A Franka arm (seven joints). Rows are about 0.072 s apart.
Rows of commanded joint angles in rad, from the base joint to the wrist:
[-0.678 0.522 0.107 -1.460 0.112 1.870 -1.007]
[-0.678 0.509 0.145 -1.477 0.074 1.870 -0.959]
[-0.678 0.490 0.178 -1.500 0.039 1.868 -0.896]
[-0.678 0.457 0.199 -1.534 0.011 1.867 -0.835]
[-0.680 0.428 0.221 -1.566 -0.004 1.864 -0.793]
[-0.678 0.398 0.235 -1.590 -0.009 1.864 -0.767]
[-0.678 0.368 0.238 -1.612 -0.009 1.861 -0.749]
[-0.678 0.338 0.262 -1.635 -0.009 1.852 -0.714]
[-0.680 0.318 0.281 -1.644 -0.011 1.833 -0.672]
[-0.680 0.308 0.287 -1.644 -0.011 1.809 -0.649]
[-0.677 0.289 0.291 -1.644 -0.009 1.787 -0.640]
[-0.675 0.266 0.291 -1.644 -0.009 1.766 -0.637]
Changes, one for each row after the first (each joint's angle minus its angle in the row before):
[0.000 -0.013 0.038 -0.017 -0.038 0.000 0.048]
[0.000 -0.019 0.033 -0.023 -0.035 -0.002 0.063]
[0.000 -0.033 0.021 -0.034 -0.028 -0.001 0.061]
[-0.002 -0.029 0.022 -0.032 -0.015 -0.003 0.042]
[0.002 -0.030 0.014 -0.024 -0.005 0.000 0.026]
[0.000 -0.030 0.003 -0.022 0.000 -0.003 0.018]
[0.000 -0.030 0.024 -0.023 0.000 -0.009 0.035]
[-0.002 -0.020 0.019 -0.009 -0.002 -0.019 0.042]
[0.000 -0.010 0.006 0.000 0.000 -0.024 0.023]
[0.003 -0.019 0.004 0.000 0.002 -0.022 0.009]
[0.002 -0.023 0.000 0.000 0.000 -0.021 0.003]

